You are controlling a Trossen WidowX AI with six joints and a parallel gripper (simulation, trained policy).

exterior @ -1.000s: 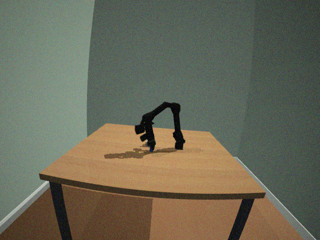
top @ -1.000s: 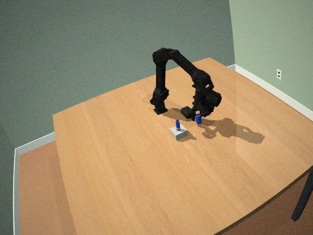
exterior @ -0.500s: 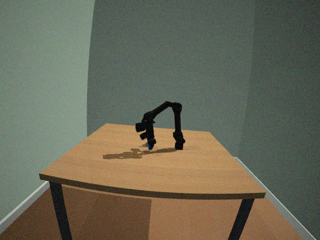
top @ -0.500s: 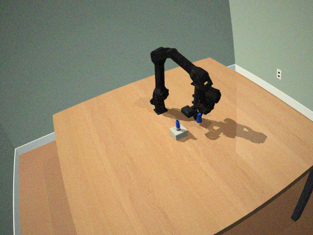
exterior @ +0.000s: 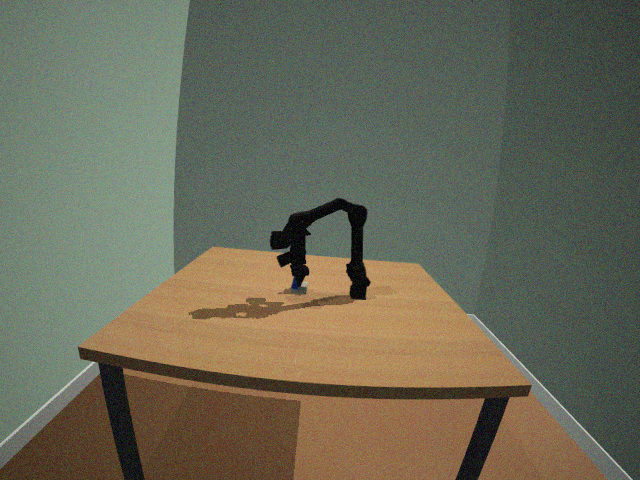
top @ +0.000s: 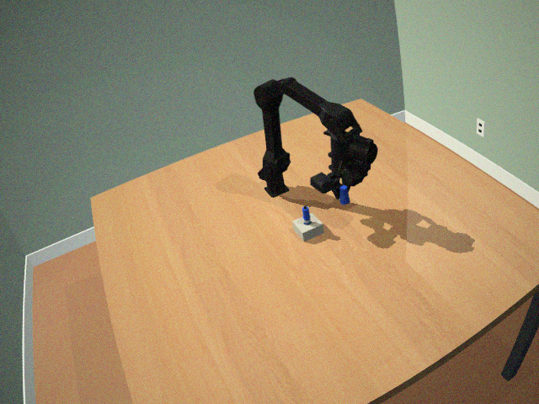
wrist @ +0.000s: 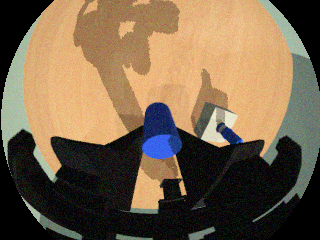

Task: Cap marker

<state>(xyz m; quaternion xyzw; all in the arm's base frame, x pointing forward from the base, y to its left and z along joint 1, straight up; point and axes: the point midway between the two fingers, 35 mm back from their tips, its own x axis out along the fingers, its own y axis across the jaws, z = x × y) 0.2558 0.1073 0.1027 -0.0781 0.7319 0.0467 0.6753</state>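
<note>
Right now the blue marker is 120 mm to the right of my gripper tip. The rest, counted from my gripper tip: blue cap 10 mm ahead, 10 mm above.
</note>
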